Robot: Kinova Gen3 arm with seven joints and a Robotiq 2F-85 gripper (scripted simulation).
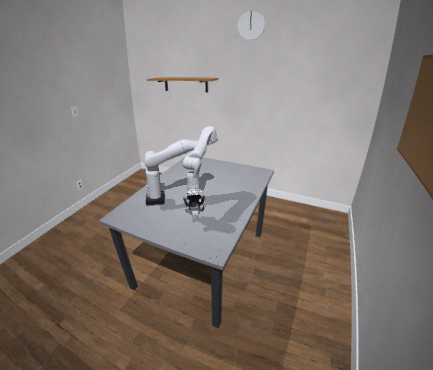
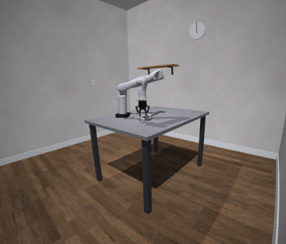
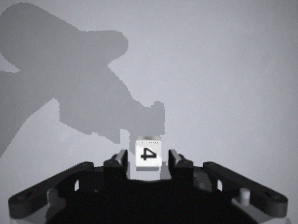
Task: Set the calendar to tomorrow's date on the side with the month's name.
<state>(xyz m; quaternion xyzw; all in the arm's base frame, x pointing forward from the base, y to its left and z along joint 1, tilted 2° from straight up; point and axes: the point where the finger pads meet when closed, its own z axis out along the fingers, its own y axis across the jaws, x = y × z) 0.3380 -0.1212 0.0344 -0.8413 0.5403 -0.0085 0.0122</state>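
The white digit cube is 50 mm below my hand. The rest, counted from my hand: calendar tray 110 mm to the left, 50 mm below.
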